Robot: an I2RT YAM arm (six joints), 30 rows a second.
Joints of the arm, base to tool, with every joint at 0 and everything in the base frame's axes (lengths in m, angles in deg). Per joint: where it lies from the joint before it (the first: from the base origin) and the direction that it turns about. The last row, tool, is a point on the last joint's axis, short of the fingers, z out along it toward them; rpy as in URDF.
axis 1: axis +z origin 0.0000 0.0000 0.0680
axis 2: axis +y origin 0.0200 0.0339 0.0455
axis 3: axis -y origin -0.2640 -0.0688 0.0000
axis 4: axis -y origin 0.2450 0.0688 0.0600
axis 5: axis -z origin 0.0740 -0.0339 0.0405
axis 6: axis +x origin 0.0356 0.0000 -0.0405
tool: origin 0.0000 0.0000 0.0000 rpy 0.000 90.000 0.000
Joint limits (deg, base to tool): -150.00..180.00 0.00..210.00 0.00..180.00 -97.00..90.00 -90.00..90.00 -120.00..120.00
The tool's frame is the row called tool.
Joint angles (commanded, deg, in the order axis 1, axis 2, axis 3, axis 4, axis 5, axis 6), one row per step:
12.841, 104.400, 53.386, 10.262, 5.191, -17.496
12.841, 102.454, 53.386, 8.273, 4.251, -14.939
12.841, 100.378, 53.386, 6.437, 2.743, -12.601
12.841, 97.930, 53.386, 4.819, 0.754, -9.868
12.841, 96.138, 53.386, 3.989, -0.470, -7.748
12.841, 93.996, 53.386, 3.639, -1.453, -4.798
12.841, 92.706, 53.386, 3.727, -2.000, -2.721
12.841, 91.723, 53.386, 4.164, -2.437, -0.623
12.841, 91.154, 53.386, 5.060, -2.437, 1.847
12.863, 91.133, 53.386, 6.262, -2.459, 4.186
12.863, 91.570, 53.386, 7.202, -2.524, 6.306
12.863, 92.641, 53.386, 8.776, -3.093, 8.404
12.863, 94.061, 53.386, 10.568, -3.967, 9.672
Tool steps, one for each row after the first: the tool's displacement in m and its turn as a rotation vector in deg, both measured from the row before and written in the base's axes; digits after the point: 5 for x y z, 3 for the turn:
-0.00371, -0.00025, 0.00889, 2.517, 0.402, -0.953
-0.00400, 0.00005, 0.00976, 2.769, 0.239, -0.378
-0.00454, 0.00023, 0.01212, 3.489, -0.141, -0.241
-0.00319, 0.00005, 0.00927, 2.571, -0.406, -0.393
-0.00337, -0.00014, 0.01192, 3.246, -1.047, -1.035
-0.00190, -0.00009, 0.00757, 2.240, -0.838, -0.788
-0.00118, 0.00001, 0.00633, 2.218, -0.867, -0.841
-0.00005, -0.00001, 0.00469, 2.310, -0.868, -1.360
0.00112, 0.00041, 0.00207, 2.191, -0.652, -1.201
0.00167, 0.00042, -0.00098, 1.890, 0.010, -1.043
0.00325, 0.00111, -0.00362, 2.129, 0.076, -0.582
0.00388, 0.00144, -0.00536, 1.561, 0.055, 0.116

